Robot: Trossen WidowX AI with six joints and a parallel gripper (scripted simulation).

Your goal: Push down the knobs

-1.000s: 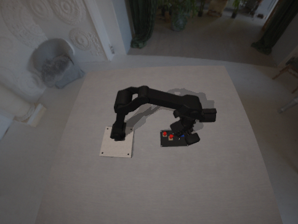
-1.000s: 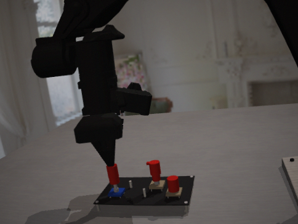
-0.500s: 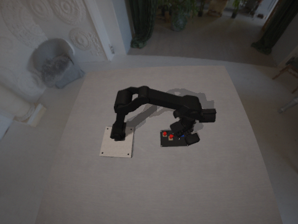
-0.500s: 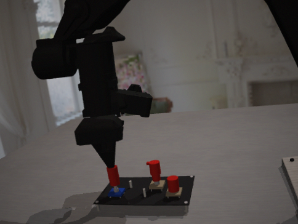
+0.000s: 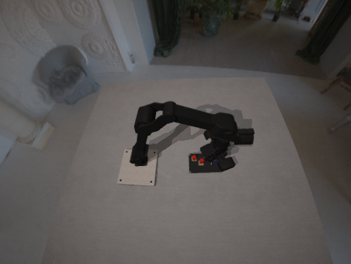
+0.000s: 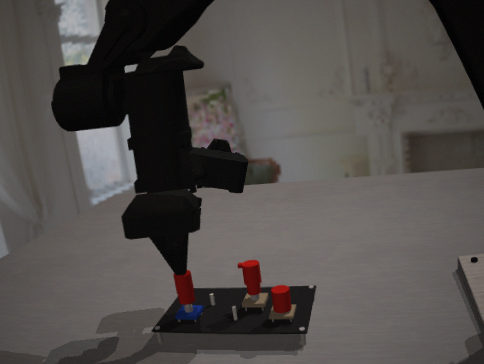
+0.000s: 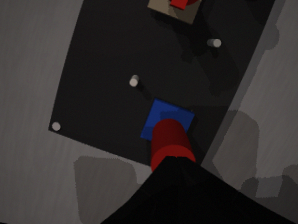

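Now: the blue potentiometer 3 cm below my gripper tip. Round my gripper tip: tan potentiometer: 7 cm behind, 2 cm to the right, 2 cm below.
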